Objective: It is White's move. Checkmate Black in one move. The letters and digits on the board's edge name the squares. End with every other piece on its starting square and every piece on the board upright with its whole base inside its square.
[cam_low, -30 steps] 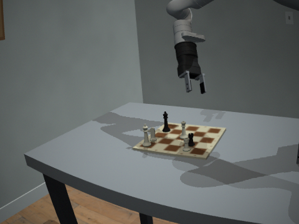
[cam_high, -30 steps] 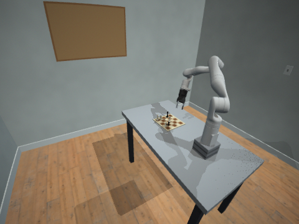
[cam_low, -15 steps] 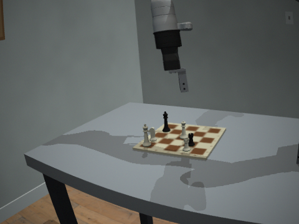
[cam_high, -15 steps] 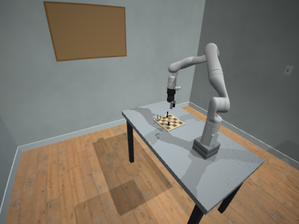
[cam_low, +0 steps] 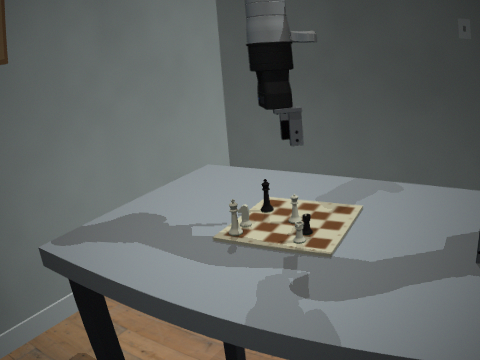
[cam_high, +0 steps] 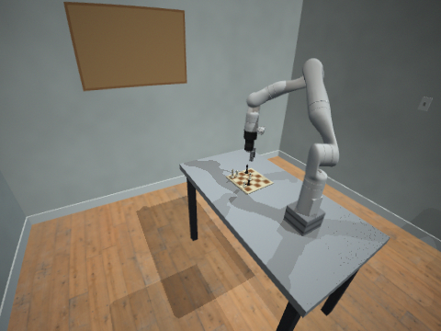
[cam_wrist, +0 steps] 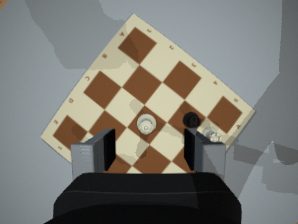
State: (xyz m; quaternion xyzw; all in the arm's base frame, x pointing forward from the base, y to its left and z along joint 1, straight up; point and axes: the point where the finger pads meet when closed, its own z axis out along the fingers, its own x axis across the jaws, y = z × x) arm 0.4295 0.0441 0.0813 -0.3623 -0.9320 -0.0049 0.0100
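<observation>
My hand is 140 mm above the white piece. The rest, counted from my hand: black rook: 40 mm behind, 30 mm to the left, 150 mm below; chessboard: 170 mm below; black king: 80 mm ahead, 30 mm to the right, 140 mm below.
</observation>
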